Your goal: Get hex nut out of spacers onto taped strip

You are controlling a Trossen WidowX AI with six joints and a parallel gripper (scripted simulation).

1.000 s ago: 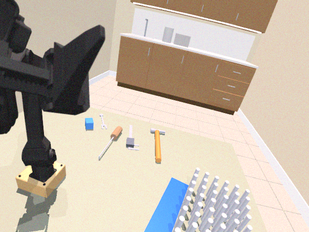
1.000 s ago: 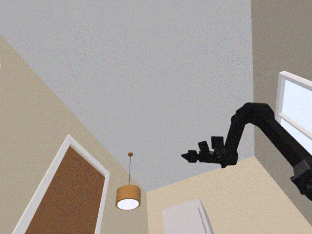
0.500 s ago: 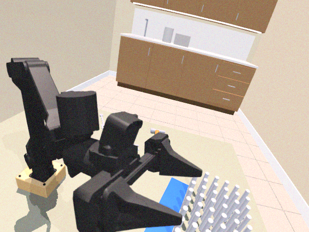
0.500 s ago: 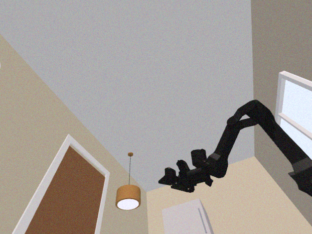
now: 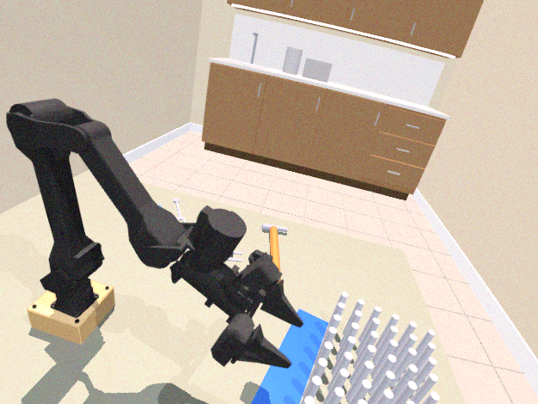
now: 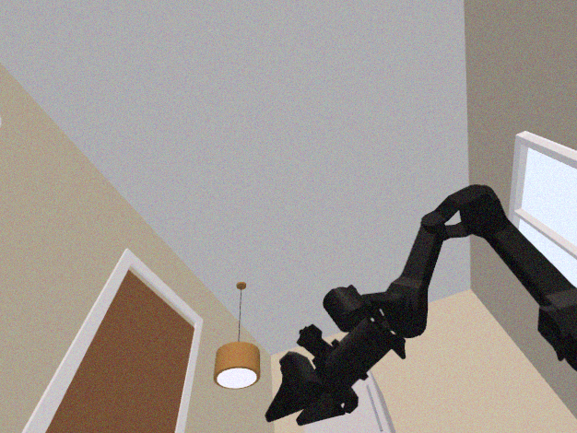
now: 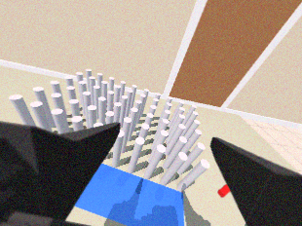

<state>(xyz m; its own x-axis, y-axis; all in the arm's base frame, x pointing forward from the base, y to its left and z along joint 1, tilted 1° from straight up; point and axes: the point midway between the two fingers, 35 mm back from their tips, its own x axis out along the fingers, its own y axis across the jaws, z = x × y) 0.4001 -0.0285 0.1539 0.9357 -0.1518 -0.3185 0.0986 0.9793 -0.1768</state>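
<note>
Now: gripper tip 32 cm past the wooden-handled hook tool, 34 cm to the right of it and 18 cm above it. The rest, counted from my gripper tip: hex nut (17 cm ahead, 1 cm to the left, 19 cm below); then blue taped strip (2 cm ahead, 8 cm to the left, 19 cm below); then small wrench (46 cm behind, 54 cm to the left, 19 cm below).
</note>
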